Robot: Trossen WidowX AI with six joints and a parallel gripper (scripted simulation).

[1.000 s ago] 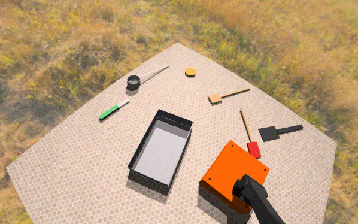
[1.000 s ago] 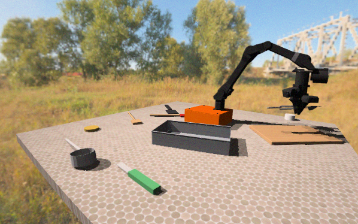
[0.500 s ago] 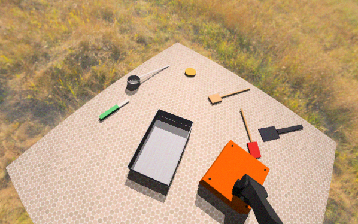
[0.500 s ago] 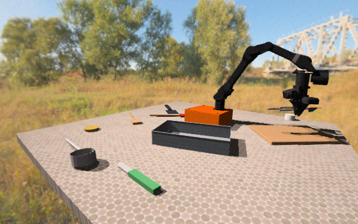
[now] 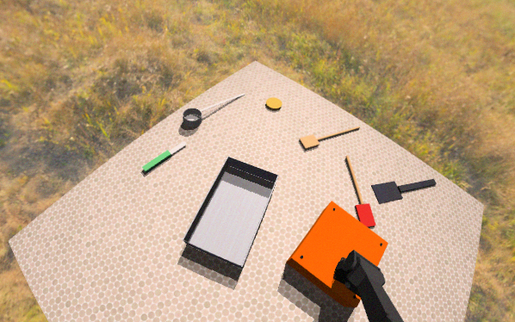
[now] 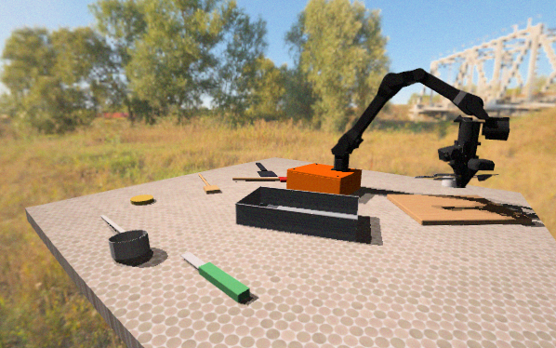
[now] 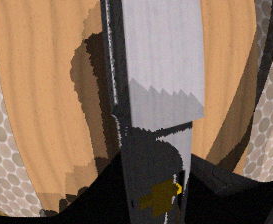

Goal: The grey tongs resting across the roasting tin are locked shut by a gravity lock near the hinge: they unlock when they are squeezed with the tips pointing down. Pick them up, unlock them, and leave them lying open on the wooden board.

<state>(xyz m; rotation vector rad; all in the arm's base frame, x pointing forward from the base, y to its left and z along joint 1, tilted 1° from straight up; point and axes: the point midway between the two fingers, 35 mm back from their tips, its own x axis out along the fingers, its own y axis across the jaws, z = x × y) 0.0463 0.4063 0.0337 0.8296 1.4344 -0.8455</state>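
Now: the wooden board 7 cm below my gripper tip and 1 cm to the right of it. From my gripper tip the other things lie so: green-handled tool (64 cm ahead, 46 cm to the right, 7 cm below); white object (36 cm behind, 6 cm below, 1 cm to the left); roasting tin (42 cm to the right, 32 cm ahead, 5 cm below).
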